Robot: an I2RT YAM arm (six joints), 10 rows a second.
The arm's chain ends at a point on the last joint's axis. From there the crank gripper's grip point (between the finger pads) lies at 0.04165 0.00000 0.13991 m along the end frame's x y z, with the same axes.
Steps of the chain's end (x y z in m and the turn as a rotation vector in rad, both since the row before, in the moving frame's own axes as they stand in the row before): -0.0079, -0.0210, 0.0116, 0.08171, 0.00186, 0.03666; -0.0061, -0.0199, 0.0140, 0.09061, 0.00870, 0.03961; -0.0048, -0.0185, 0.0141, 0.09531, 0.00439, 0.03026; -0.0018, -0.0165, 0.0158, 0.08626, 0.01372, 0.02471; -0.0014, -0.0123, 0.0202, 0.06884, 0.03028, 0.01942; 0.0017, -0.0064, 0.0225, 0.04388, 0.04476, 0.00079
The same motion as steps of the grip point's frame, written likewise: -0.0075, -0.0309, 0.0111, 0.08171, 0.00186, 0.03666; -0.0047, -0.0309, 0.0131, 0.09061, 0.00870, 0.03961; -0.0040, -0.0305, 0.0133, 0.09531, 0.00439, 0.03026; 0.0002, -0.0275, 0.0147, 0.08626, 0.01372, 0.02471; 0.0029, -0.0210, 0.0186, 0.06884, 0.03028, 0.01942; 0.0079, -0.0125, 0.0204, 0.04388, 0.04476, 0.00079
